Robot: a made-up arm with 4 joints.
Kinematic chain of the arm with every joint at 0, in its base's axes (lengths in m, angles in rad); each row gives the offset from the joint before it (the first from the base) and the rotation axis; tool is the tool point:
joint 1: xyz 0 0 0.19 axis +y
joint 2: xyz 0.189 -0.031 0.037 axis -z
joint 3: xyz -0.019 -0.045 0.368 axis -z
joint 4: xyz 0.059 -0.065 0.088 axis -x
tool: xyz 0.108 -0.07 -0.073
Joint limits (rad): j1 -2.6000..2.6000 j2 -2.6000..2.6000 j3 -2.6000..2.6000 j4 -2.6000..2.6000
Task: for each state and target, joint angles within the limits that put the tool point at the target. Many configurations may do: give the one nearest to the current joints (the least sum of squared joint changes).
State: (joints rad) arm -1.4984 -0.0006 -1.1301 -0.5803
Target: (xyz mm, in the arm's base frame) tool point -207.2 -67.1 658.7
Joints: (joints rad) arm -1.1165 0.4981 -0.8422 -0.7561
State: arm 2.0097 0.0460 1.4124 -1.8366
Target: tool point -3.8 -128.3 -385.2
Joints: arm 2.4828 -0.4809 0.9364 -1.9233
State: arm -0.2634 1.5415 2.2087 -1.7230
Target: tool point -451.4 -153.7 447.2
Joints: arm -1.0749 0.8871 1.7522 -2.5994
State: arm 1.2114 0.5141 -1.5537 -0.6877
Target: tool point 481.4 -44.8 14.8
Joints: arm 1.2230 0.7730 -1.2441 -0.6227
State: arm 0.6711 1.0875 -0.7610 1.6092
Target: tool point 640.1 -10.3 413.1
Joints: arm 0.7047 0.4879 -1.3236 1.9394
